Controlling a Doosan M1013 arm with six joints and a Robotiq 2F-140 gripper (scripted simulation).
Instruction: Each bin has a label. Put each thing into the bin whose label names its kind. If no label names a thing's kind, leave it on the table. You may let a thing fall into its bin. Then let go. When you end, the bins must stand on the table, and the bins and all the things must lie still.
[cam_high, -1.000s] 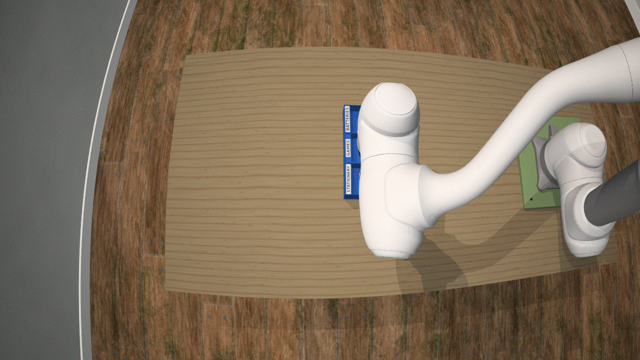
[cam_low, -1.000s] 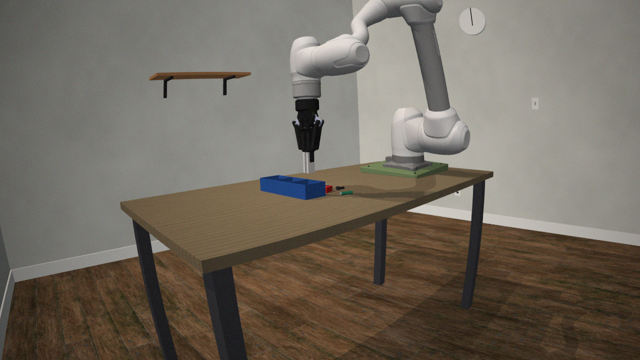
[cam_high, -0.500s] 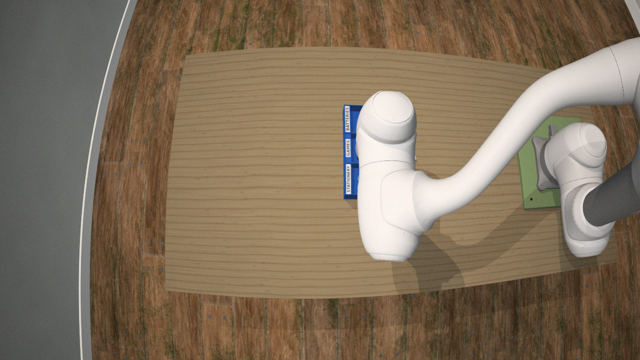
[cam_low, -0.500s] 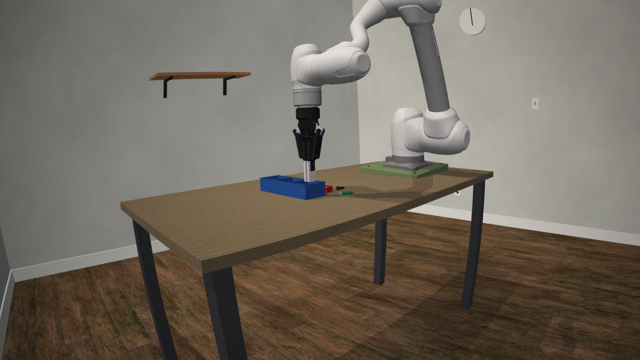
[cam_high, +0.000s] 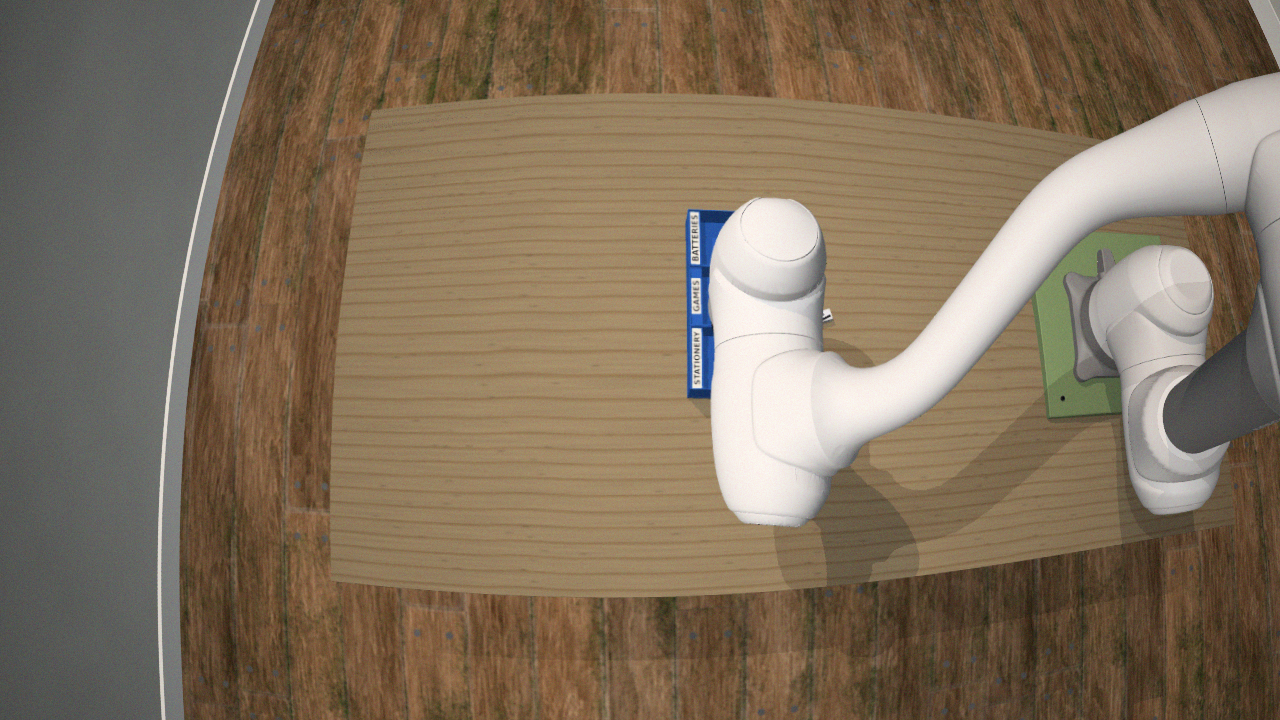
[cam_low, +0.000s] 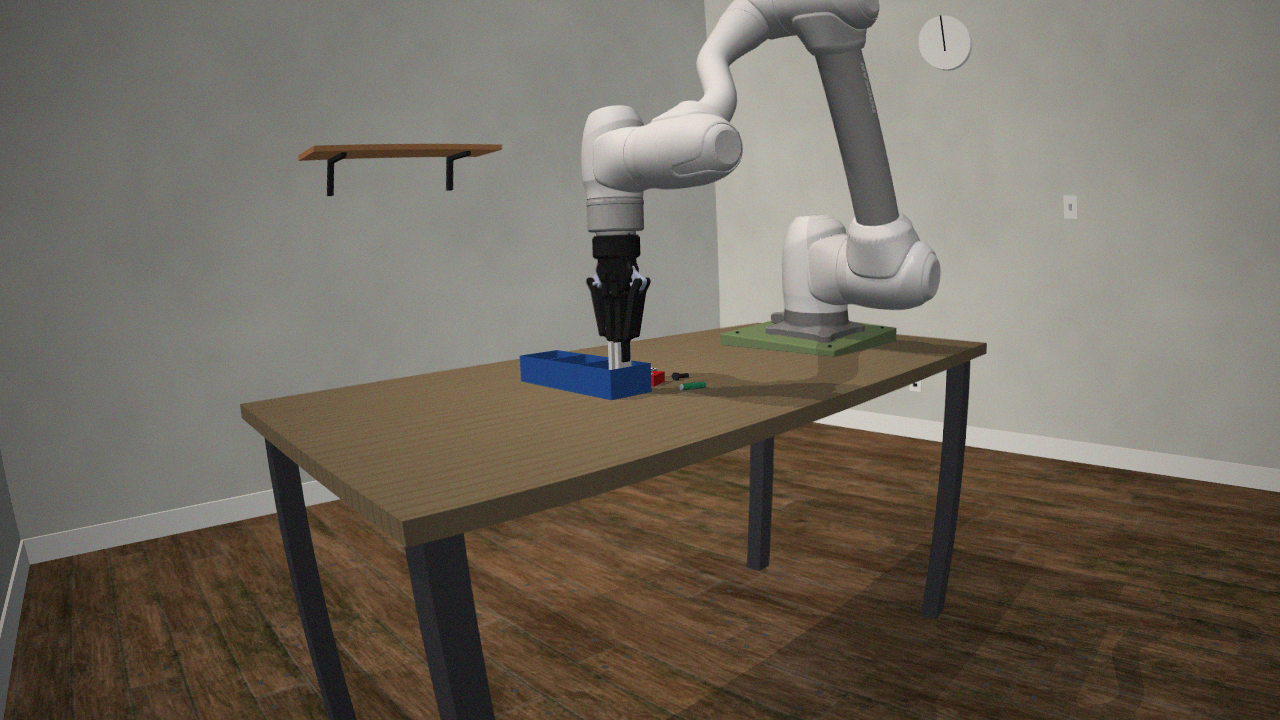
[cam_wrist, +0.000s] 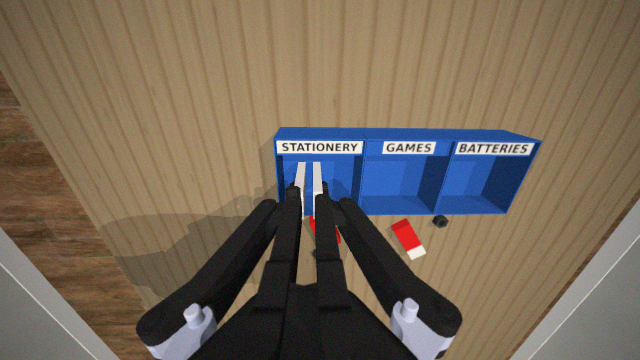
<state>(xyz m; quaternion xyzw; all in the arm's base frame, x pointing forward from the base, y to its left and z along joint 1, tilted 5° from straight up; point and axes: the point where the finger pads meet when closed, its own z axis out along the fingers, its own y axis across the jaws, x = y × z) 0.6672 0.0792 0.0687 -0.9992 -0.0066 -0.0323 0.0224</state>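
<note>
The green battery is 90 mm behind my hand, 70 mm to the left of it and 50 mm below it. The rest, counted from my hand: red 9V battery: 100 mm behind, 20 mm to the right, 40 mm below; black bolt: 140 mm behind, 10 mm to the right, 40 mm below; white tile: 150 mm behind, 90 mm to the right, 40 mm below.
</note>
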